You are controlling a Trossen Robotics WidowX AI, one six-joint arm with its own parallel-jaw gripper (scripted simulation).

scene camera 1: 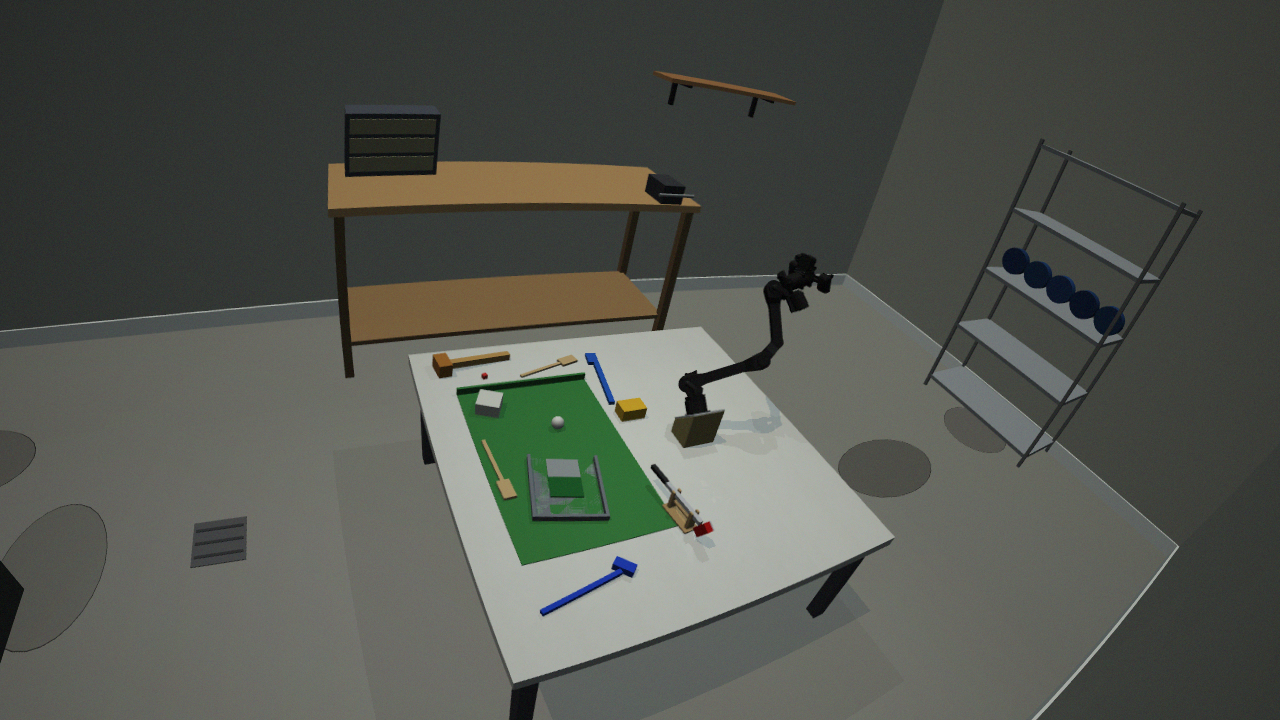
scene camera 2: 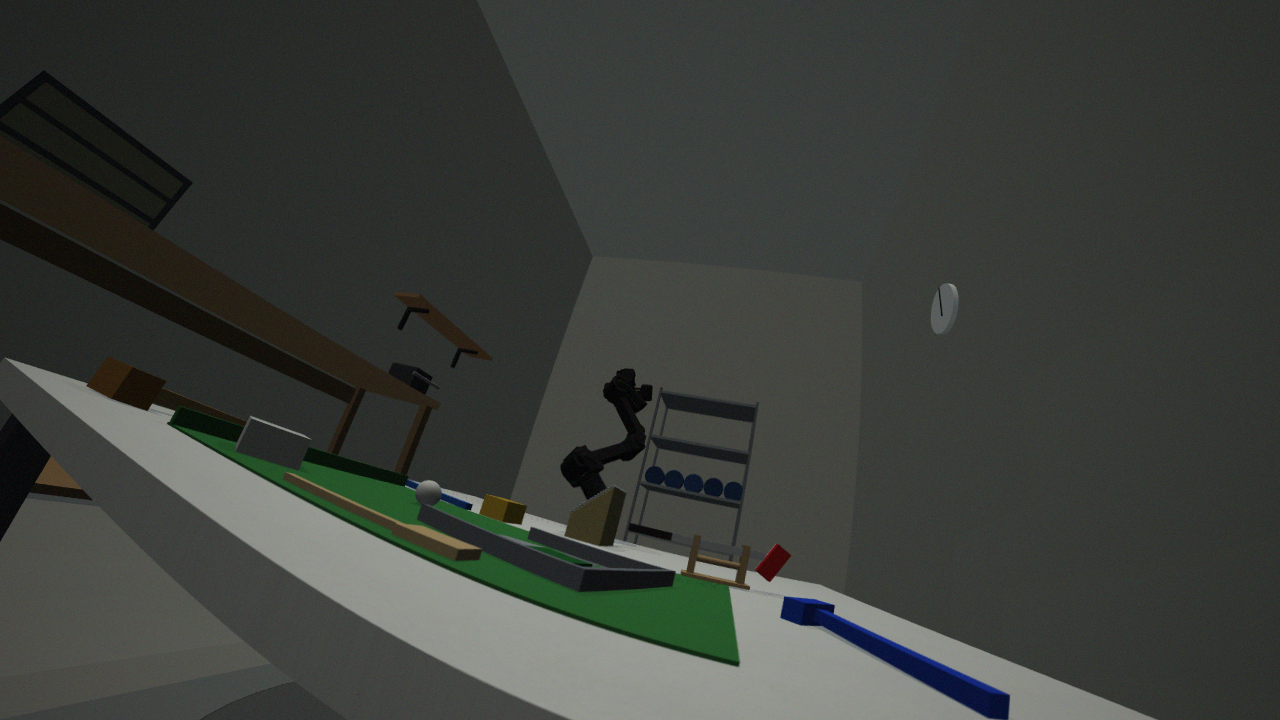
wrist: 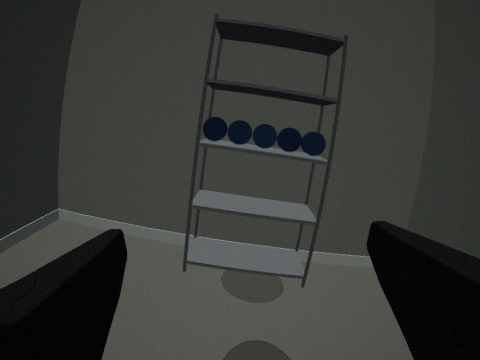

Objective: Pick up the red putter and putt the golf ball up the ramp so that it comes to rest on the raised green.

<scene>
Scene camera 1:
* gripper
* blue mallet
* brown mallet
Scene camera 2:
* brown mallet
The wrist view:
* gripper
</scene>
